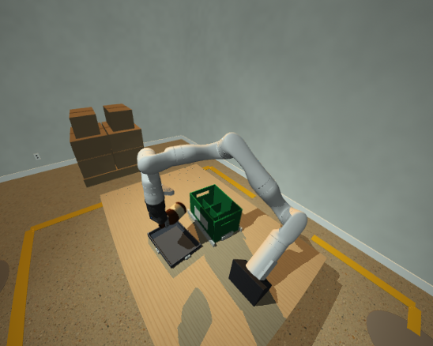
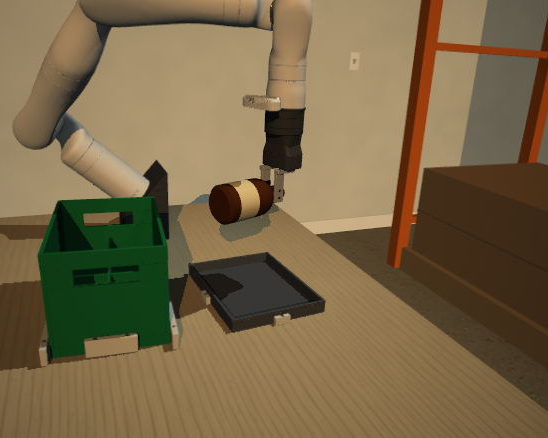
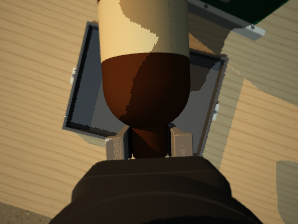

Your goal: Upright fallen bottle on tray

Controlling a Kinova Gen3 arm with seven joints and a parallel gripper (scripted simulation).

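My gripper is now 5 cm to the left of the brown bottle, 2 cm short of it and 1 cm above it. The rest, counted from my hand: dark tray (19 cm below, 4 cm to the right, 2 cm ahead); green crate (31 cm to the right, 12 cm below, 4 cm ahead).
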